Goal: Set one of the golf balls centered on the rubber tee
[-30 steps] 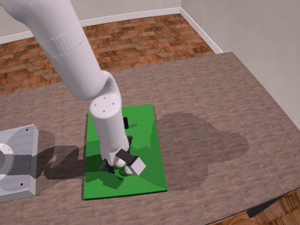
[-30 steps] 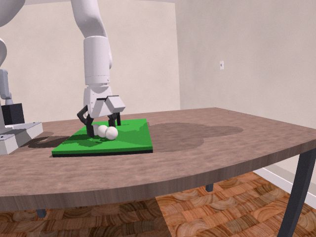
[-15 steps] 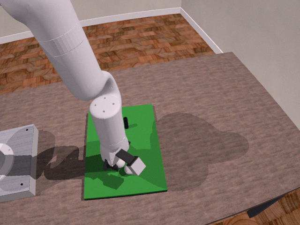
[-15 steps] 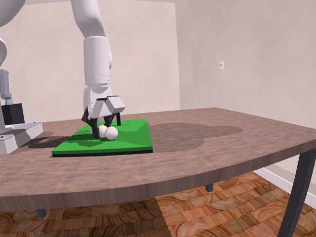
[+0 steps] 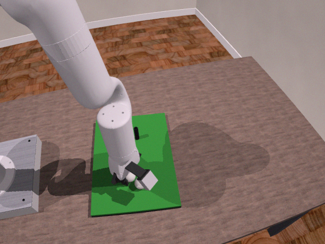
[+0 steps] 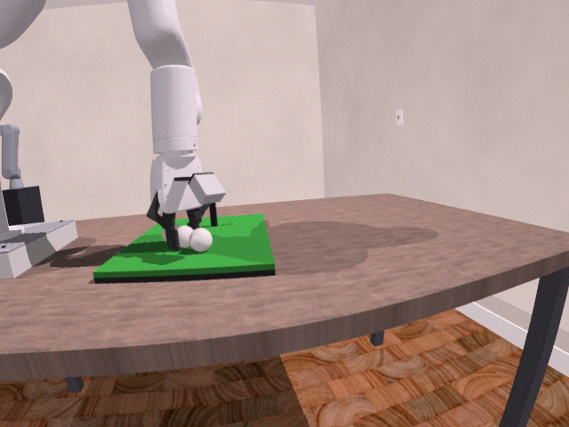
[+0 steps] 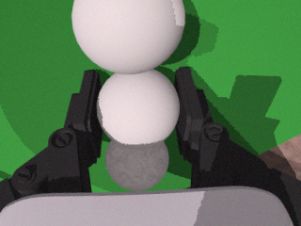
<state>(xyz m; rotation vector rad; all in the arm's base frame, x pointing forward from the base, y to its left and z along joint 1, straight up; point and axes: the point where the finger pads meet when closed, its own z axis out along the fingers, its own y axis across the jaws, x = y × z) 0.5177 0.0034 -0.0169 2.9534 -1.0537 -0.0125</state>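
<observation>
The green mat lies 2 cm ahead of my hand, 14 cm to the left of it and 2 cm below it. From my hand the other things lie so: white golf ball: right at my hand.
</observation>
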